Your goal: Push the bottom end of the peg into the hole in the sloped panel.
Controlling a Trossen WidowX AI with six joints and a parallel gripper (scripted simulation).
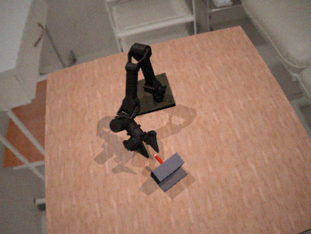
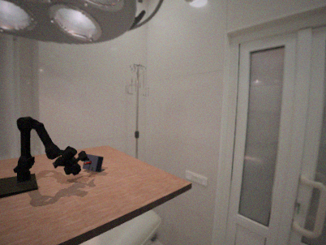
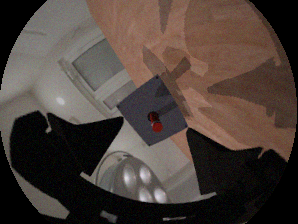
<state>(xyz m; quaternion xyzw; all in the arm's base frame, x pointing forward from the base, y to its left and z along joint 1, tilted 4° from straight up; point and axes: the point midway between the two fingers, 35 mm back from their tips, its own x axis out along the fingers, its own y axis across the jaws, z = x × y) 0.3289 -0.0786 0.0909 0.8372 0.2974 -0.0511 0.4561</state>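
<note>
Right now the red peg is 20 mm to the left of my gripper tip and 20 mm ahead of it. The rest, counted from my gripper tip: sloped panel (70 mm ahead, 50 mm to the left, 20 mm below).
</note>
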